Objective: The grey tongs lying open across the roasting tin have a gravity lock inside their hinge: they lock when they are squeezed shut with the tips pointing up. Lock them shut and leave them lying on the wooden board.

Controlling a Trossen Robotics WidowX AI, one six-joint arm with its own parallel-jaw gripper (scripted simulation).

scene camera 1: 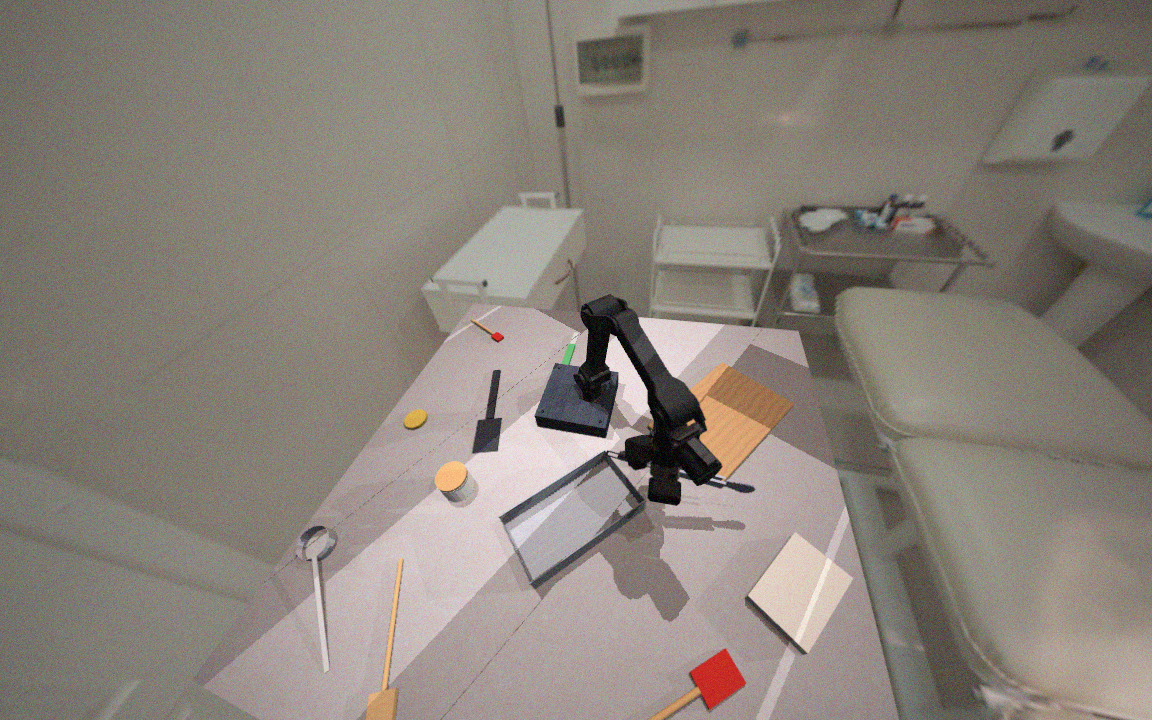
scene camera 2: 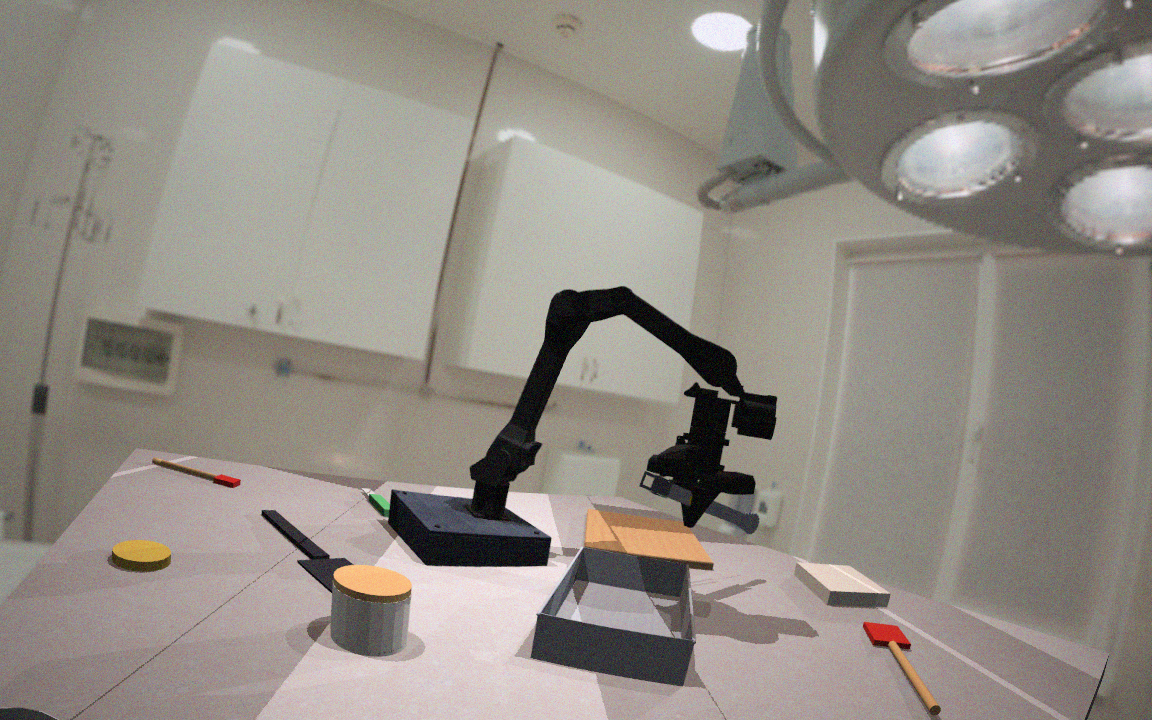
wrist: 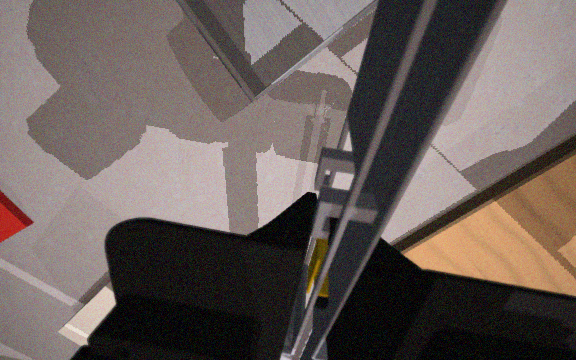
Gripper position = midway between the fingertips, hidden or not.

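Beige block [scene camera 1: 798, 592] [wrist: 84, 321]. Black spatula [scene camera 2: 322, 568] [scene camera 1: 487, 433]; out of frame in the wrist view. Red-headed spatula [scene camera 2: 890, 636]. Roasting tin [scene camera 2: 618, 614]. Wooden board [scene camera 1: 739, 413]. My gripper [scene camera 2: 688, 526] [scene camera 1: 662, 475] [wrist: 318, 203].
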